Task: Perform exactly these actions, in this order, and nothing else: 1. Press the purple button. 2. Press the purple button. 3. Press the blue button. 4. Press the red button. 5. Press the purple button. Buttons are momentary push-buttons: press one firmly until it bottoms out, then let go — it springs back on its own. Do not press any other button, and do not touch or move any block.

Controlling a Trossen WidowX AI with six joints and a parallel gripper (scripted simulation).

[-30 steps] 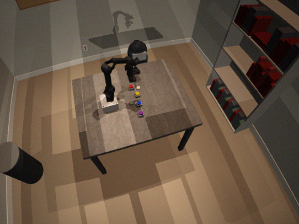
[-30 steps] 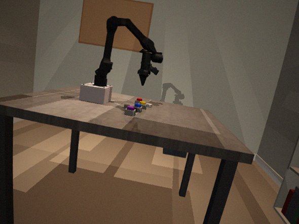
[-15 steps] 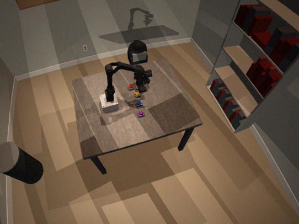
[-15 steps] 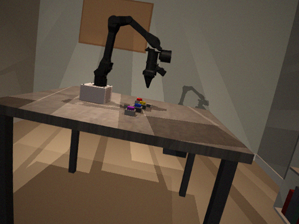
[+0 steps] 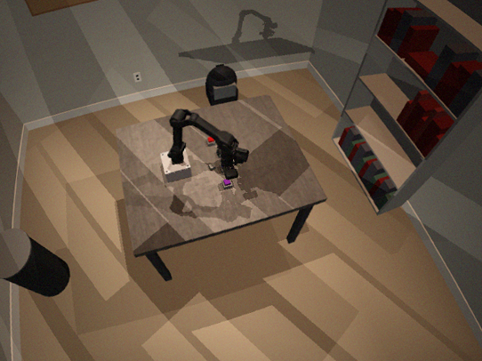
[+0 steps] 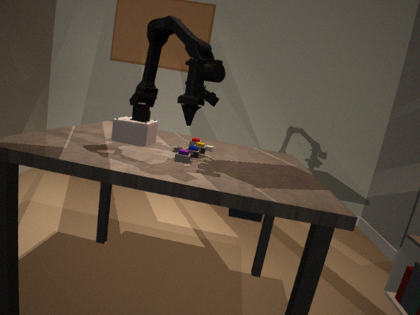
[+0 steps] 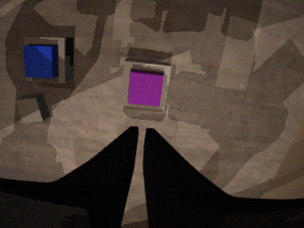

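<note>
The purple button lies 9 cm below my gripper tip. Also, from my gripper tip: grey block 6 cm behind, 13 cm to the left, 12 cm below; then yellow button 1 cm ahead, 22 cm to the left, 9 cm below; then blue button 1 cm ahead, 11 cm to the left, 9 cm below.
</note>
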